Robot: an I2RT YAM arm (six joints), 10 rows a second.
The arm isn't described. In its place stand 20 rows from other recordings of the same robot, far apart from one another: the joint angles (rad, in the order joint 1, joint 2, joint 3, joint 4, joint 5, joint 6), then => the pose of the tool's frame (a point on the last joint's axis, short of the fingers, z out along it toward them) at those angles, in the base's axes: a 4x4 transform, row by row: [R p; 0 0 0 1], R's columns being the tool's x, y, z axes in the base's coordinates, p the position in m.
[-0.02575, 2.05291, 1.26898, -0.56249, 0.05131, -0.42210] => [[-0.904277, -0.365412, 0.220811, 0.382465], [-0.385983, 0.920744, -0.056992, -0.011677], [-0.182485, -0.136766, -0.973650, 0.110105], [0, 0, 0, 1]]
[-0.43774, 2.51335, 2.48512, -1.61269, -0.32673, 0.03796] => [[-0.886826, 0.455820, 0.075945, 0.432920], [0.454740, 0.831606, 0.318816, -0.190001], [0.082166, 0.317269, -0.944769, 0.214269], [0, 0, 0, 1]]
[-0.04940, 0.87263, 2.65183, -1.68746, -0.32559, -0.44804] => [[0.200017, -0.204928, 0.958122, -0.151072], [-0.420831, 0.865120, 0.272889, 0.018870], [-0.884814, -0.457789, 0.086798, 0.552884], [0, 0, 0, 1]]
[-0.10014, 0.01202, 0.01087, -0.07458, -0.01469, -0.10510] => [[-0.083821, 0.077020, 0.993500, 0.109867], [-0.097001, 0.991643, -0.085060, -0.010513], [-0.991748, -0.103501, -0.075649, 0.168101], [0, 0, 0, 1]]
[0.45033, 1.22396, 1.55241, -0.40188, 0.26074, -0.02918] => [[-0.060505, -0.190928, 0.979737, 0.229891], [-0.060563, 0.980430, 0.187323, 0.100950], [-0.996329, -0.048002, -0.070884, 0.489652], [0, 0, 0, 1]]
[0.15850, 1.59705, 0.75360, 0.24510, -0.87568, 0.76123] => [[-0.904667, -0.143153, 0.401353, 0.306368], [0.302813, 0.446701, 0.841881, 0.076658], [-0.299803, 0.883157, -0.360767, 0.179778], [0, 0, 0, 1]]
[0.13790, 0.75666, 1.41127, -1.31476, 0.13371, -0.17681] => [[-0.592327, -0.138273, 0.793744, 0.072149], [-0.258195, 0.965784, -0.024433, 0.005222], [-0.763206, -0.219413, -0.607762, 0.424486], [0, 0, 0, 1]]
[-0.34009, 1.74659, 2.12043, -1.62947, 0.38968, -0.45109] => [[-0.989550, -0.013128, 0.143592, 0.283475], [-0.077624, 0.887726, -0.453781, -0.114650], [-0.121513, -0.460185, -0.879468, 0.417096], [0, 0, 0, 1]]
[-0.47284, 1.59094, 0.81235, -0.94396, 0.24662, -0.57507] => [[-0.960829, -0.135621, -0.241693, 0.196769], [-0.100935, 0.983432, -0.150578, -0.110418], [0.258110, -0.120285, -0.958598, 0.140829], [0, 0, 0, 1]]
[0.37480, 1.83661, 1.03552, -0.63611, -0.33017, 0.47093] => [[-0.997255, 0.074029, -0.001429, 0.291032], [0.068911, 0.935023, 0.347827, 0.126894], [0.027085, 0.346773, -0.937558, 0.127330], [0, 0, 0, 1]]
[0.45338, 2.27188, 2.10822, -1.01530, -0.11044, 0.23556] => [[-0.918327, -0.266201, 0.292938, 0.432993], [-0.189402, 0.945371, 0.265330, 0.215332], [-0.347567, 0.188177, -0.918579, 0.233423], [0, 0, 0, 1]]
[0.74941, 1.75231, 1.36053, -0.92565, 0.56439, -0.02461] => [[-0.696756, -0.494698, 0.519427, 0.264146], [-0.676728, 0.693449, -0.247323, 0.219776], [-0.237846, -0.523835, -0.817940, 0.234313], [0, 0, 0, 1]]
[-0.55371, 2.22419, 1.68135, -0.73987, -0.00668, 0.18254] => [[-0.706817, 0.663552, 0.245172, 0.384923], [0.650381, 0.745888, -0.143717, -0.237688], [-0.278235, 0.057874, -0.958768, 0.142857], [0, 0, 0, 1]]
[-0.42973, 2.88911, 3.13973, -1.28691, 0.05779, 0.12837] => [[-0.719173, 0.539181, 0.438263, 0.502678], [0.470179, 0.842040, -0.264388, -0.232636], [-0.511587, 0.015921, -0.859084, 0.204075], [0, 0, 0, 1]]
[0.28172, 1.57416, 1.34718, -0.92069, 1.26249, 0.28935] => [[-0.756290, 0.529262, 0.384587, 0.305218], [-0.128749, 0.455944, -0.880647, 0.053022], [-0.641443, -0.715540, -0.276684, 0.303504], [0, 0, 0, 1]]
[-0.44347, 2.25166, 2.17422, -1.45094, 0.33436, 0.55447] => [[-0.547237, 0.830413, -0.104627, 0.392109], [0.810548, 0.494633, -0.313608, -0.199196], [-0.208672, -0.256423, -0.943771, 0.251972], [0, 0, 0, 1]]
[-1.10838, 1.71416, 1.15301, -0.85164, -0.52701, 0.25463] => [[-0.240397, 0.825404, 0.510801, 0.155908], [0.970294, 0.219068, 0.102656, -0.272643], [-0.027167, 0.520306, -0.853548, 0.191748], [0, 0, 0, 1]]
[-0.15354, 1.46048, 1.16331, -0.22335, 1.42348, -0.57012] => [[-0.883593, 0.467564, -0.025435, 0.302447], [0.056576, 0.052680, -0.997008, -0.082439], [-0.464825, -0.882388, -0.073000, 0.322126], [0, 0, 0, 1]]
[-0.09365, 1.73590, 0.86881, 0.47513, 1.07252, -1.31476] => [[-0.921438, -0.151927, 0.357590, 0.347308], [-0.377822, 0.135833, -0.915860, -0.064029], [0.090571, -0.979014, -0.182563, 0.191168], [0, 0, 0, 1]]
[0.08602, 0.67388, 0.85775, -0.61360, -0.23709, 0.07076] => [[-0.434991, -0.266153, 0.860201, 0.141092], [0.031468, 0.950240, 0.309924, 0.020560], [-0.899885, 0.161883, -0.404971, 0.336780], [0, 0, 0, 1]]
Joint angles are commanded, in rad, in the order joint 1, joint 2, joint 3, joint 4, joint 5, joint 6. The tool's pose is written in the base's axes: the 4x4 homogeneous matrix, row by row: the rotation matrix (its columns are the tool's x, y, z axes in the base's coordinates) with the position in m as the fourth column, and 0 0 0 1 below. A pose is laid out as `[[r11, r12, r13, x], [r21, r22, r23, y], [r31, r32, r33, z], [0, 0, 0, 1]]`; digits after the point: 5 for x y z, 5 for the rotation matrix.
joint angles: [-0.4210 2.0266 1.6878 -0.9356 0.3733 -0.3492]
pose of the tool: [[-0.98366, 0.15026, 0.09917, 0.37667], [0.09139, 0.89136, -0.44399, -0.18289], [-0.15511, -0.42767, -0.89053, 0.22324], [0, 0, 0, 1]]
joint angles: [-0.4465 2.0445 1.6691 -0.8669 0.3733 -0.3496]
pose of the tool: [[-0.97616, 0.18503, 0.11347, 0.37767], [0.11373, 0.88131, -0.45865, -0.19520], [-0.18487, -0.43481, -0.88134, 0.21301], [0, 0, 0, 1]]
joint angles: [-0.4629 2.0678 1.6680 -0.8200 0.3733 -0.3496]
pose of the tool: [[-0.97023, 0.20826, 0.12361, 0.38051], [0.12777, 0.87376, -0.46927, -0.20441], [-0.20574, -0.43951, -0.87436, 0.20485], [0, 0, 0, 1]]
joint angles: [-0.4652 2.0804 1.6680 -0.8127 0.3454 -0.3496]
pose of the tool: [[-0.96970, 0.20489, 0.13307, 0.38222], [0.12612, 0.88629, -0.44563, -0.20534], [-0.20925, -0.41534, -0.88527, 0.19959], [0, 0, 0, 1]]
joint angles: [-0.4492 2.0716 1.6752 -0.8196 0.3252 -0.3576]
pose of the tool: [[-0.97028, 0.18345, 0.15779, 0.38542], [0.09953, 0.89696, -0.43075, -0.19843], [-0.22055, -0.40225, -0.88857, 0.20481], [0, 0, 0, 1]]
